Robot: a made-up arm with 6 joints.
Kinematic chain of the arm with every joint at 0, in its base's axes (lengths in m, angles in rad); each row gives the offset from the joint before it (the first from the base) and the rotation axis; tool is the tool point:
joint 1: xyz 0 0 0.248 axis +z
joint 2: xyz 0 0 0 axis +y
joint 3: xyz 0 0 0.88 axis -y
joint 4: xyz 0 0 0 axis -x
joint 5: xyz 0.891 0 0 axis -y
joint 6: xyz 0 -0.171 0 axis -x
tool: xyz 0 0 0
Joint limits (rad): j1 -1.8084..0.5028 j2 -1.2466..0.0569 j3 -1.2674..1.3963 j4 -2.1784..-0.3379 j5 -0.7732..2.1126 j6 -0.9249..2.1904
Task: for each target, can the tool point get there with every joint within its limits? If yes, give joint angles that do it. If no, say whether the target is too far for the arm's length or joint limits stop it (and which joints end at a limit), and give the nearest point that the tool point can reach.
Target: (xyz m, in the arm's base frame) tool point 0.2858 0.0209 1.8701
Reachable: yes | joints -0.0436 -0.2308 0.9604 -1.7671 1.3558 1.0914
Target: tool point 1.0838 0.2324 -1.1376
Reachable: no: joint limits stop it (at a limit: joint 2) | nearest point 0.4246 0.0910 0.3047 | short by 1.592 m
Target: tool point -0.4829 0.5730 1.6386
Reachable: yes | joints -0.9294 -0.9877 0.7813 -1.3098 1.3416 0.2047
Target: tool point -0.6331 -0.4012 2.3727
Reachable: no: too far | nearest point -0.4967 -0.3148 1.9150 | short by 0.485 m
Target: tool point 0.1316 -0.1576 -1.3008
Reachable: no: joint limits stop it (at a limit: joint 2) | nearest point 0.0692 -0.0829 0.2212 | short by 1.525 m
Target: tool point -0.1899 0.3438 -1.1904
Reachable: no: joint limits stop it (at a limit: joint 1, joint 2, joint 3) | nearest point 0.0675 0.1422 0.2273 | short by 1.455 m
